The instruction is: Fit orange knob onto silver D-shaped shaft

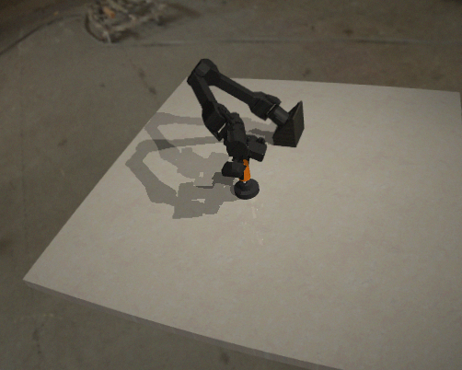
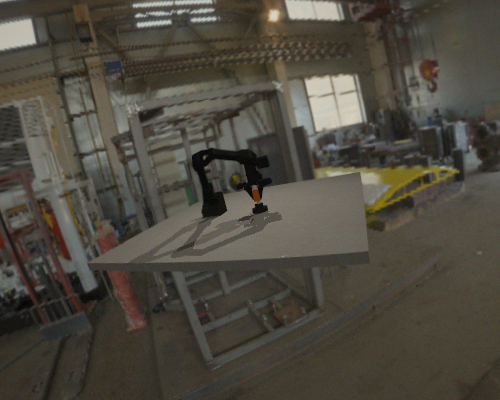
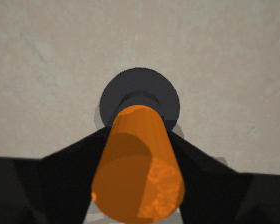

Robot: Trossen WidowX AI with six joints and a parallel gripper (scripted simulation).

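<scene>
My gripper tip is 30 mm below the orange knob. The rest, counted from my gripper tip: round pedestal 40 mm below.
</scene>
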